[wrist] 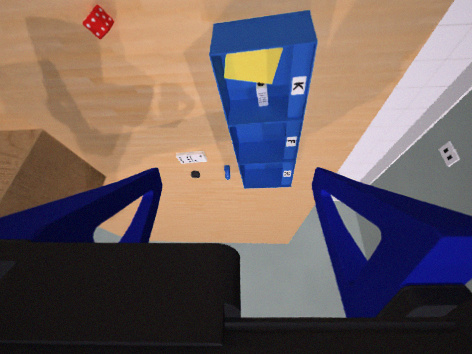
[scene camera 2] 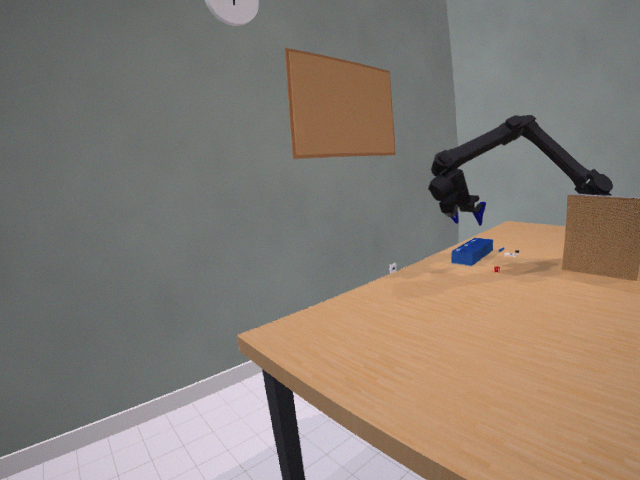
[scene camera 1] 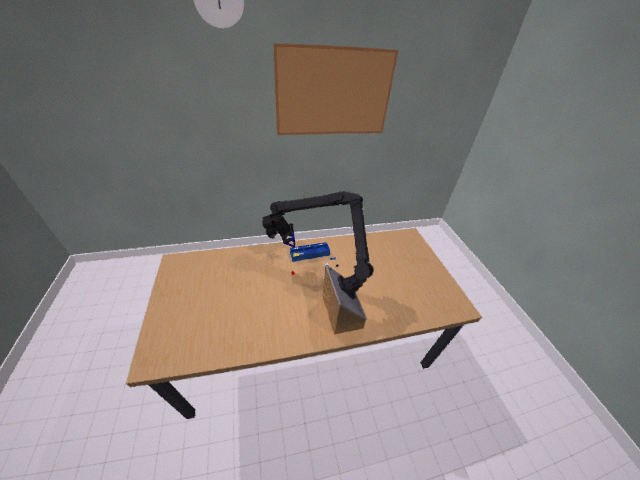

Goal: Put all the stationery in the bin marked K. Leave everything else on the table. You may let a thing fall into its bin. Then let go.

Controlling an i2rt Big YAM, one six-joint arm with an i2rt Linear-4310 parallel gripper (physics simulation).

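Places are measured from the arm's base along level axes (x up, y left, z back), in millimetres.
Pixels of known places: gripper, between the fingertips: (wrist: pixel 236 176) (scene camera 2: pixel 468 223) (scene camera 1: pixel 293 241); arm's base, origin of its link: (scene camera 2: pixel 597 220) (scene camera 1: pixel 345 288).
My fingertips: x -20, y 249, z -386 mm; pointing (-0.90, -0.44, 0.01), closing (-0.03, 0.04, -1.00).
Observation:
For each thing: its middle in the pictures, then the offset to it from my fingertips.
- blue three-part box, middle of its body: (wrist: pixel 265 131) (scene camera 2: pixel 473 250) (scene camera 1: pixel 310 251) dx -126, dy -105, dz -38 mm
- yellow pad, middle of its body: (wrist: pixel 251 61) dx -137, dy -15, dz -10 mm
- small grey-white ridged sharpener, middle of its body: (wrist: pixel 262 93) dx -135, dy -50, dz -26 mm
- small blue piece, middle of its body: (wrist: pixel 227 173) (scene camera 2: pixel 501 249) (scene camera 1: pixel 333 258) dx -144, dy -255, dz +14 mm
- red die, middle of its body: (wrist: pixel 98 22) (scene camera 2: pixel 497 269) (scene camera 1: pixel 292 273) dx -142, dy +12, dz +127 mm
- white domino, middle of its body: (wrist: pixel 191 157) (scene camera 2: pixel 510 254) dx -146, dy -206, dz +78 mm
- small black round piece, middle of its body: (wrist: pixel 195 174) (scene camera 2: pixel 517 251) (scene camera 1: pixel 337 265) dx -145, dy -269, dz +80 mm
The blue three-part box (scene camera 1: pixel 316 251) (scene camera 2: pixel 472 253) (wrist: pixel 263 36) stands near the table's back edge. Its bin marked K (wrist: pixel 280 111) is the large end one. In the wrist view a yellow pad (wrist: pixel 252 66) lies in that bin, and a small grey-white ridged sharpener (wrist: pixel 262 95) shows inside it beside the pad; whether it lies flat on the floor is hard to tell. My gripper (scene camera 1: pixel 292 241) (scene camera 2: pixel 468 223) (wrist: pixel 236 176) is open and empty, above the box. A small blue piece (scene camera 1: pixel 332 258) (scene camera 2: pixel 501 249) (wrist: pixel 227 172) lies beside the box; its kind is unclear.
A red die (scene camera 1: pixel 293 272) (scene camera 2: pixel 496 269) (wrist: pixel 98 22), a white domino (scene camera 2: pixel 510 254) (wrist: pixel 191 157) and a small black round piece (scene camera 1: pixel 337 265) (scene camera 2: pixel 516 251) (wrist: pixel 195 174) lie on the table. The arm's brown pedestal (scene camera 1: pixel 347 319) (scene camera 2: pixel 599 237) (wrist: pixel 60 170) stands nearer the front.

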